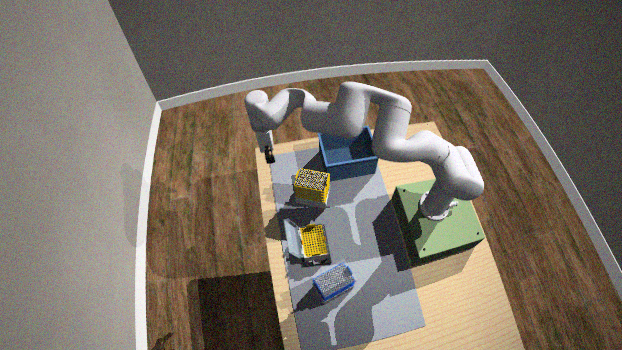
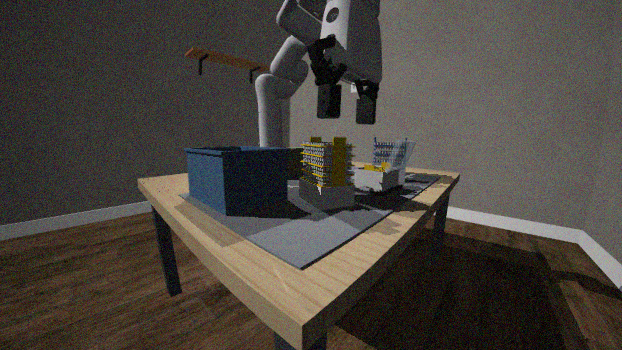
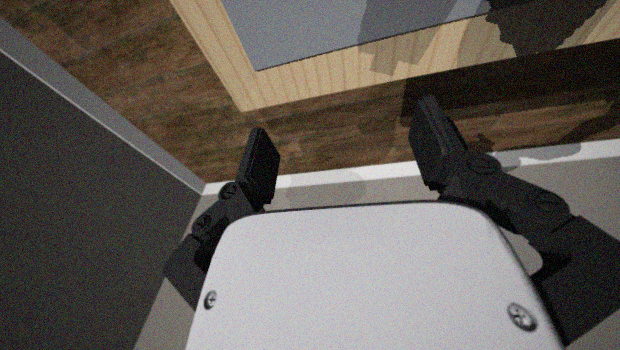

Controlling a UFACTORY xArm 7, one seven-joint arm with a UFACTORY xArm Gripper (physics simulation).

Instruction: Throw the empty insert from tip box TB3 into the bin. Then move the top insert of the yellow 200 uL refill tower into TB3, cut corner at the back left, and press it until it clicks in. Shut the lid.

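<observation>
The gripper (image 1: 270, 159) (image 2: 347, 120) (image 3: 343, 114) is open and empty, high over the table's edge at the yellow tower's end. The yellow refill tower (image 1: 312, 187) (image 2: 342, 162) stands upright on a pale base, its top insert full of tips. The open tip box (image 1: 320, 259) (image 2: 370, 181) stands between the yellow and blue towers; its label is not readable. A yellow insert (image 1: 314, 240) (image 2: 375, 168) with empty holes sits in it. Its clear lid (image 1: 293, 239) (image 2: 410, 154) stands open. The blue bin (image 1: 351, 170) (image 2: 206, 182) stands beside the yellow tower; its inside is partly hidden.
A blue tower (image 1: 334, 281) (image 2: 384, 150) stands beyond the tip box. A grey mat (image 1: 400, 312) (image 2: 310, 245) (image 3: 300, 30) lies on the wooden table (image 1: 480, 300) (image 2: 287, 285) (image 3: 242, 92). The arm's base stands on a green block (image 1: 452, 227). A shelf (image 2: 227, 58) hangs on the wall.
</observation>
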